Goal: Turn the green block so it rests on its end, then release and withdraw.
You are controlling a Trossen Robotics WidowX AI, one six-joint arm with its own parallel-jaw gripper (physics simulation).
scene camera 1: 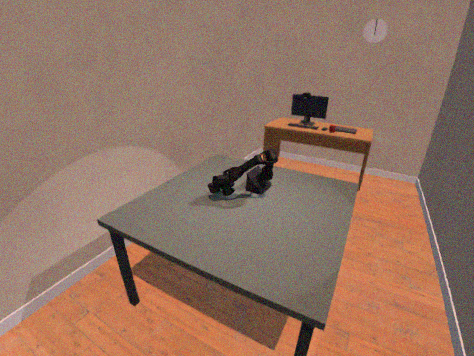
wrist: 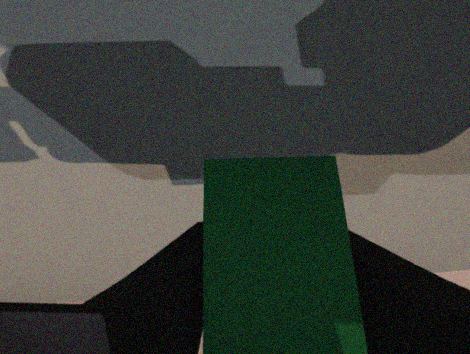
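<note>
The green block stands out in the wrist view as a long dark green face, running from the lower edge up to the middle. My gripper is shut on it, with one black finger against each side. In the scene view the gripper is low over the far left part of the grey table; the block cannot be made out there against the dark fingers. Whether the block touches the table top is hidden.
The arm's base stands on the table to the right of the gripper. Dark shadows of the arm fall on the table top beyond the block in the wrist view. A wooden desk with a monitor stands behind the table.
</note>
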